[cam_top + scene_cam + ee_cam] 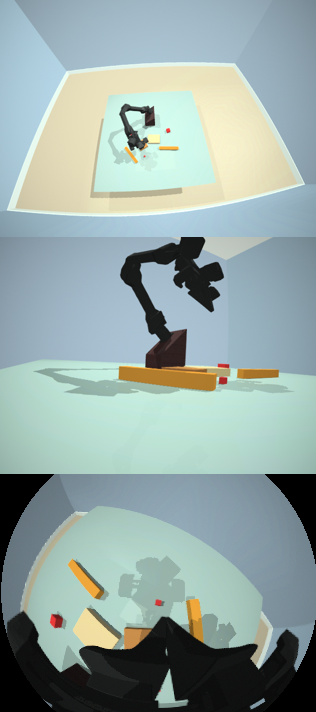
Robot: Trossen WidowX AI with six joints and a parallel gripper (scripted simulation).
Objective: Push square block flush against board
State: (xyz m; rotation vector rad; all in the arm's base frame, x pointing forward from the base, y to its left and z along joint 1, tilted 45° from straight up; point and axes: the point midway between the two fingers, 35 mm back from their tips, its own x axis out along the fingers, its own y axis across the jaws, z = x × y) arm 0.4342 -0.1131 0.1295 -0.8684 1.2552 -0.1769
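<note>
Right now my gripper tip is 170 mm above the orange square block and 100 mm past it. Also, from my gripper tip: red cube (340 mm to the left, 220 mm behind, 170 mm below); cream square block (170 mm below, 150 mm to the left, 140 mm behind).
</note>
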